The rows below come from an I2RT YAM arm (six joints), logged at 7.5 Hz.
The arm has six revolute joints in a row. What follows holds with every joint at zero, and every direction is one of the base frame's.
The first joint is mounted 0.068 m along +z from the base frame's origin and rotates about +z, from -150 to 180 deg.
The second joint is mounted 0.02 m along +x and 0.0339 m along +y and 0.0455 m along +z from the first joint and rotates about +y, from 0 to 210 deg.
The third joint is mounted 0.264 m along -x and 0.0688 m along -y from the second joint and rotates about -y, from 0 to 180 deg.
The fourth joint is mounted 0.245 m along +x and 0.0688 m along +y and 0.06 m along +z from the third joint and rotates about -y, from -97 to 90 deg.
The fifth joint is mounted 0.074 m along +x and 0.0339 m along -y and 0.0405 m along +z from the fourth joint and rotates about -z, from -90 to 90 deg.
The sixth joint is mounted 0.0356 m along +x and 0.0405 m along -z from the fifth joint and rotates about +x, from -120 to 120 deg.
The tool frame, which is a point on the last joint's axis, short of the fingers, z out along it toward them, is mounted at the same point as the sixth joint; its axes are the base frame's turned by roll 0, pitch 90 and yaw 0 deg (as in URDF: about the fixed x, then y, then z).
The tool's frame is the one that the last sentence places.
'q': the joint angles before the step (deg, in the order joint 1, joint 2, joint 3, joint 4, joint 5, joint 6). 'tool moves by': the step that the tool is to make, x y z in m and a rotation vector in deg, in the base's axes. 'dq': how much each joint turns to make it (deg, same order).
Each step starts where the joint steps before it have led.
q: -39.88 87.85 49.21 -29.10 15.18 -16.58
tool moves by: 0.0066 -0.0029 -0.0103 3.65 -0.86 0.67
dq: -0.01 3.09 0.88 0.39 -3.37 0.61
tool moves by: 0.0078 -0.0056 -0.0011 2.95 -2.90 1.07
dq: -0.38 2.00 1.85 0.45 -4.37 0.09
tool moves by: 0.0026 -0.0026 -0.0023 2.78 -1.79 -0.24
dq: -0.43 1.16 0.80 -0.18 -3.14 0.98
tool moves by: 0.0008 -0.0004 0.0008 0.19 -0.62 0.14
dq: -0.03 -0.01 0.14 0.19 -0.57 0.04
